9 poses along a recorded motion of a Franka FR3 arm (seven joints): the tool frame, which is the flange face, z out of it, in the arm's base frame.
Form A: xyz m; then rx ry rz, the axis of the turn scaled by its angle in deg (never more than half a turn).
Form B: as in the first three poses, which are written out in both.
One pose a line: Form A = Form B
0.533 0.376 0.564 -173.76 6.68 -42.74 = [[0.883 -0.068 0.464 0.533], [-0.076 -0.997 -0.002 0.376], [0.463 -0.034 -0.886 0.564], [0 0 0 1]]
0.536 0.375 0.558 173.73 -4.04 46.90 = [[0.863 -0.043 0.503 0.536], [-0.043 -0.999 -0.012 0.375], [0.503 -0.012 -0.864 0.558], [0 0 0 1]]
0.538 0.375 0.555 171.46 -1.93 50.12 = [[0.842 -0.027 0.538 0.538], [-0.014 -0.999 -0.029 0.375], [0.539 0.017 -0.842 0.555], [0 0 0 1]]
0.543 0.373 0.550 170.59 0.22 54.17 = [[0.817 -0.003 0.577 0.543], [0.008 -1.000 -0.016 0.373], [0.577 0.018 -0.817 0.550], [0 0 0 1]]
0.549 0.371 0.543 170.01 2.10 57.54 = [[0.794 0.019 0.607 0.549], [0.025 -1.000 -0.001 0.371], [0.607 0.016 -0.794 0.543], [0 0 0 1]]
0.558 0.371 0.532 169.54 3.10 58.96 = [[0.784 0.030 0.620 0.558], [0.035 -0.999 0.004 0.371], [0.620 0.019 -0.784 0.532], [0 0 0 1]]
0.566 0.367 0.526 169.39 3.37 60.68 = [[0.772 0.035 0.635 0.566], [0.035 -0.999 0.012 0.367], [0.635 0.013 -0.773 0.526], [0 0 0 1]]
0.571 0.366 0.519 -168.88 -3.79 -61.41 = [[0.766 0.041 0.642 0.571], [0.038 -0.999 0.019 0.366], [0.642 0.010 -0.767 0.519], [0 0 0 1]]
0.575 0.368 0.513 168.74 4.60 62.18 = [[0.760 0.047 0.649 0.575], [0.049 -0.999 0.016 0.368], [0.648 0.019 -0.761 0.513], [0 0 0 1]]
